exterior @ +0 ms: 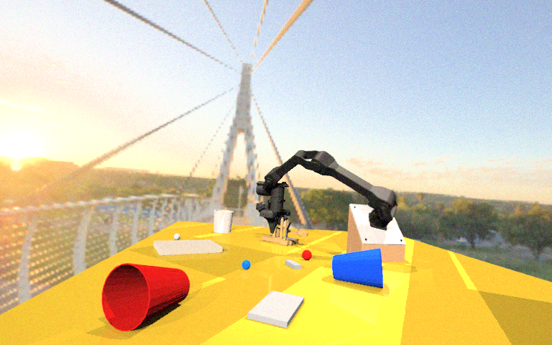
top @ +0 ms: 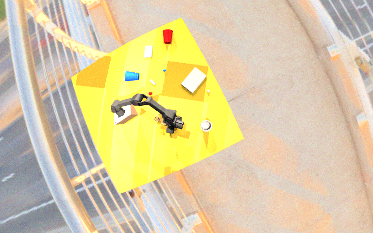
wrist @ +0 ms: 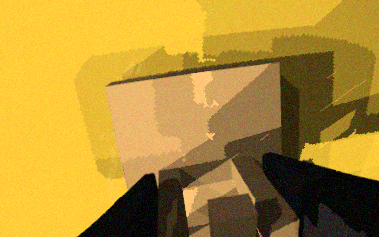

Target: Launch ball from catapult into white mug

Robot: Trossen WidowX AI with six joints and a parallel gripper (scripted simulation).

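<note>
Now: the red ball 300 mm to the left of my gripper tip, 100 mm behind it and 20 mm below it. Also, from my gripper tip: white mug (240 mm ahead, 130 mm to the right, 10 mm below); wooden catapult (60 mm behind, 50 mm to the left, 20 mm above); small grey block (390 mm to the left, 50 mm behind, 30 mm below).
</note>
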